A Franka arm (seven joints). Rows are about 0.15 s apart.
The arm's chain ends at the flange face. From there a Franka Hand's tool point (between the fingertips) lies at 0.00 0.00 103.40 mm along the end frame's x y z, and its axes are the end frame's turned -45 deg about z.
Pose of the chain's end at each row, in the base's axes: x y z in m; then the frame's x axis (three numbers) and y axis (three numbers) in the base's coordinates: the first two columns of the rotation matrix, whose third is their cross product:
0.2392, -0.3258, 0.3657, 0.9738, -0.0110, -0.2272, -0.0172, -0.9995, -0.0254
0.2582, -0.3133, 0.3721, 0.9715, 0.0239, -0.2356, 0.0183, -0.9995, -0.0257
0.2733, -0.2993, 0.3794, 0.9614, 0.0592, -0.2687, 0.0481, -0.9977, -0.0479
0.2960, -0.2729, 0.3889, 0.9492, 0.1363, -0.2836, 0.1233, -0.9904, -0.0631
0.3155, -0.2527, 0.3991, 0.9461, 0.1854, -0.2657, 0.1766, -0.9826, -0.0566
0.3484, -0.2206, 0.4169, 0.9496, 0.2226, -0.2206, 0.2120, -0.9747, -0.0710
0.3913, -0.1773, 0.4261, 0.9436, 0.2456, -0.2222, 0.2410, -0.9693, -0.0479
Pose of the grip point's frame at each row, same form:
0.2157, -0.3228, 0.2650, 0.7007, 0.6990, -0.1427, 0.6764, -0.7145, -0.1786
0.2338, -0.3112, 0.2717, 0.6740, 0.7237, -0.1484, 0.6999, -0.6899, -0.1848
0.2453, -0.2959, 0.2799, 0.6458, 0.7473, -0.1561, 0.7138, -0.6636, -0.2239
0.2661, -0.2703, 0.2900, 0.5840, 0.7967, -0.1559, 0.7584, -0.6039, -0.2452
0.2874, -0.2520, 0.2996, 0.5441, 0.8259, -0.1479, 0.7939, -0.5637, -0.2279
0.3245, -0.2185, 0.3163, 0.5216, 0.8466, -0.1058, 0.8214, -0.5318, -0.2062
0.3678, -0.1782, 0.3254, 0.4968, 0.8591, -0.1232, 0.8376, -0.5117, -0.1910

